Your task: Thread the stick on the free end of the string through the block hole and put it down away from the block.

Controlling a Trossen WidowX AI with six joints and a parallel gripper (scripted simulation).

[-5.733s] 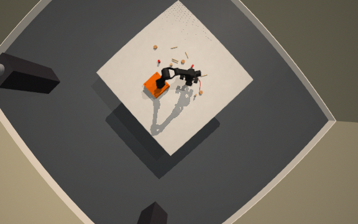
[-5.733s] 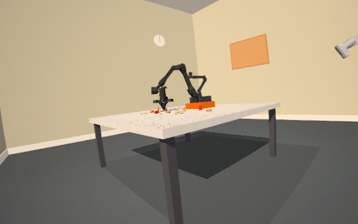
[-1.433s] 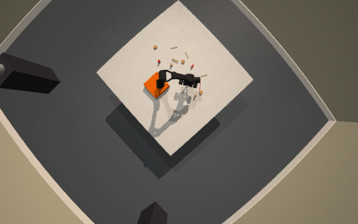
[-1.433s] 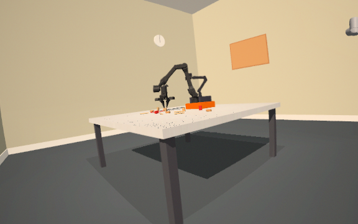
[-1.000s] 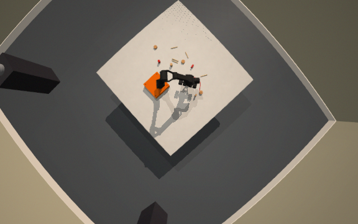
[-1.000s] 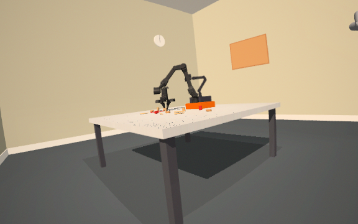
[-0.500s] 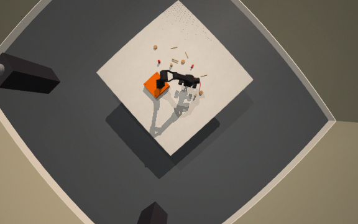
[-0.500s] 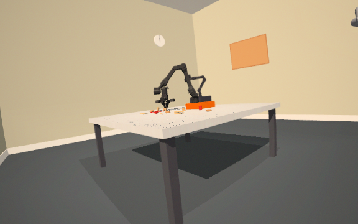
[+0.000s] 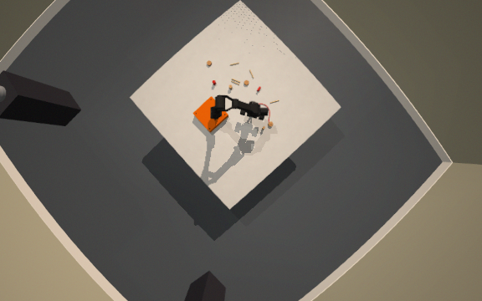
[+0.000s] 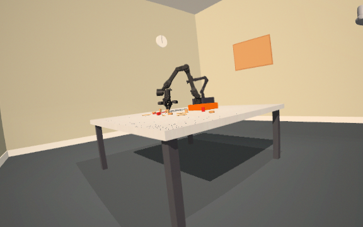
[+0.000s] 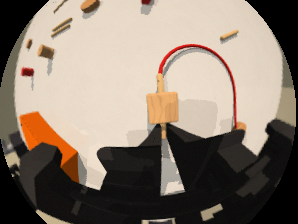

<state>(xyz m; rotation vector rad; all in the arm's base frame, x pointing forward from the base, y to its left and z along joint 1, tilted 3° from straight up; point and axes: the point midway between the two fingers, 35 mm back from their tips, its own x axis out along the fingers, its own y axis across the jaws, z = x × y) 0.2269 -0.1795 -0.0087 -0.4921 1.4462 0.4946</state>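
Now: the wooden block 2 cm to the left of my gripper tip, 2 cm ahead of it and 1 cm above it. The rest, counted from my gripper tip: round wooden button 16 cm to the right, 7 cm ahead; then red cube 18 cm ahead, 13 cm to the left; then thin wooden stick 3 cm ahead, 2 cm to the left, 1 cm above.
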